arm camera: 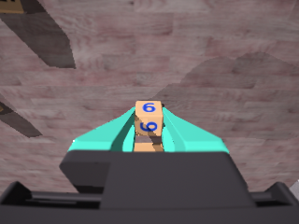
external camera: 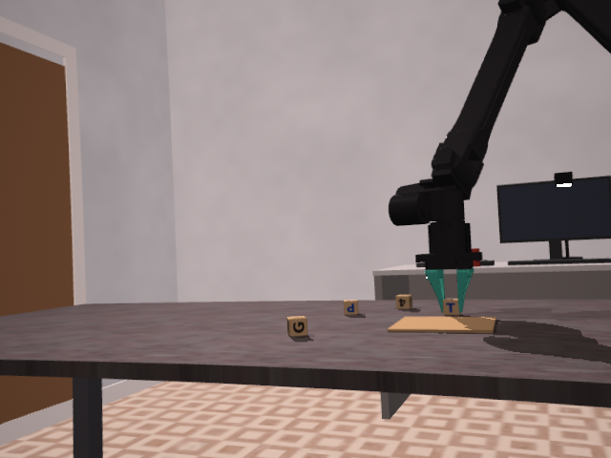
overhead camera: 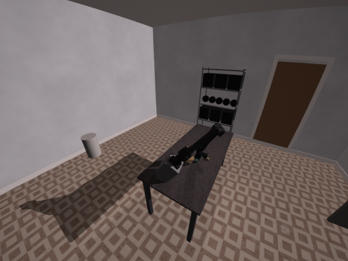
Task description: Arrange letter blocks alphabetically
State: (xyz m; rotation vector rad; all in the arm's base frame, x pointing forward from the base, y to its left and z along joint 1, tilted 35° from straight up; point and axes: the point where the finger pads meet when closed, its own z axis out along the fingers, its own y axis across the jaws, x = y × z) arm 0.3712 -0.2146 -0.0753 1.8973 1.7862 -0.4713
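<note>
Now: hand right at the block. Round my hand: mat 12 cm to the left, 1 cm below, 1 cm ahead.
</note>
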